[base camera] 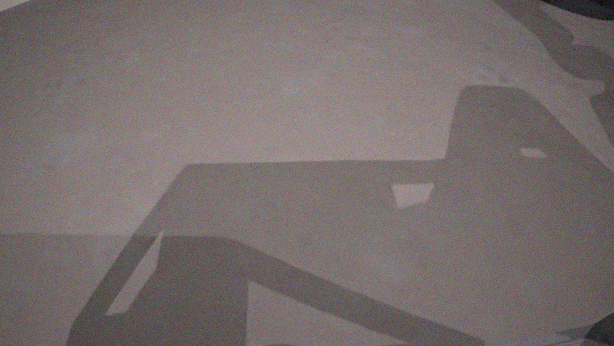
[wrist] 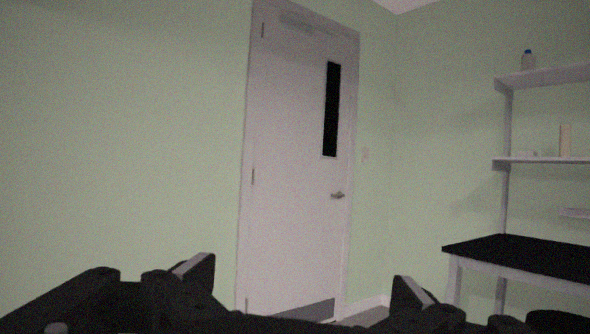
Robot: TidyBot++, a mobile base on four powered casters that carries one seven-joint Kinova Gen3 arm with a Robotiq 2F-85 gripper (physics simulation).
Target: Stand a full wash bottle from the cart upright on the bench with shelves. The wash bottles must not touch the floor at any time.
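Frame: origin at the arm's base, x right, y ahead, z up, level; metres.
Where they show: gripper, fingertip midpoint: [wrist: 301,285].
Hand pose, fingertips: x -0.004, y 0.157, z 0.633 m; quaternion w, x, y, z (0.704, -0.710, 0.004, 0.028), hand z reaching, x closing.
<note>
After its pixels a point has its place.
My gripper [wrist: 301,285] {x -0.004, y 0.158, z 0.633 m} is open at the bottom of the wrist view, its two fingertips wide apart with no object between them. A bench with shelves stands at the right of the wrist view; its black top [wrist: 530,252] {x 0.977, y 1.506, z 0.366 m} rests on a pale frame, with shelves above it on a pale post. A small bottle with a blue cap [wrist: 528,61] {x 1.133, y 1.842, z 1.380 m} stands upright on the upper shelf [wrist: 547,77]; whether it is a wash bottle I cannot tell. The cart does not show in either view.
A pale door [wrist: 290,165] {x -0.212, y 1.984, z 0.707 m} with a dark narrow window stands in the green wall [wrist: 125,150] {x -0.900, y 1.356, z 0.726 m}, left of the bench. The lower shelf [wrist: 545,160] holds a tan upright item [wrist: 565,140] {x 1.246, y 1.681, z 0.918 m}. In the base camera view, shadows lie across the grey floor [base camera: 250,100] {x -0.055, y 0.577, z -0.396 m}.
</note>
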